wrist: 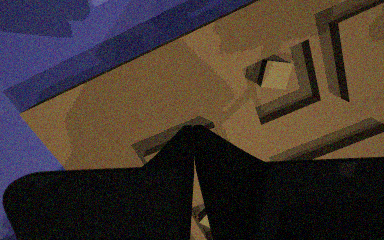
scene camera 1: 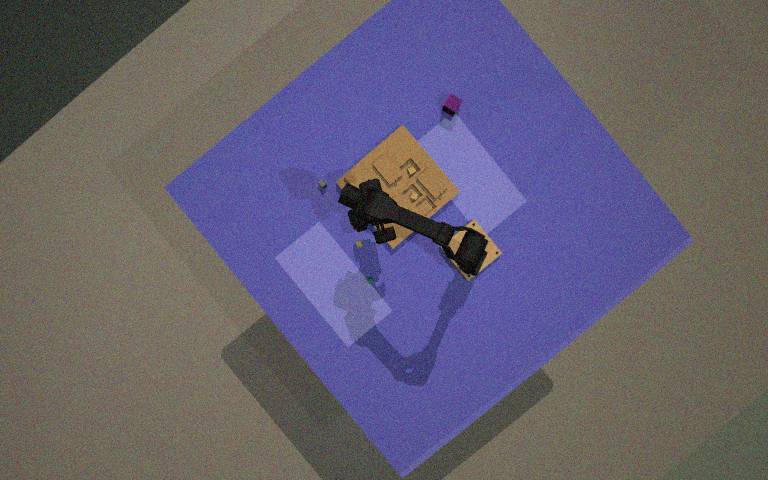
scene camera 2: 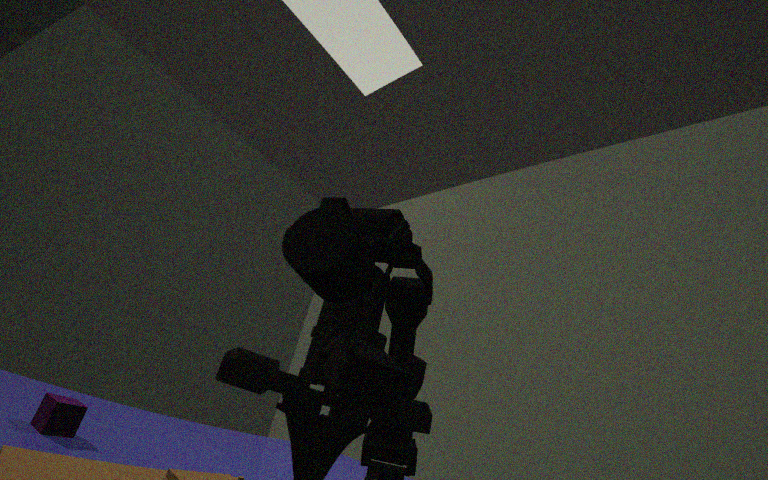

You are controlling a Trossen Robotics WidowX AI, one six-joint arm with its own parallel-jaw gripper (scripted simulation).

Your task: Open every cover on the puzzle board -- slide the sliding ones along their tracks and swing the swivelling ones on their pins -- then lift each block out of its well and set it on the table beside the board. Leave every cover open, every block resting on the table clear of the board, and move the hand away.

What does my gripper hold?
Nothing.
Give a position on a tan puzzle board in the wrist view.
At 209,74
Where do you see a tan puzzle board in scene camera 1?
404,151
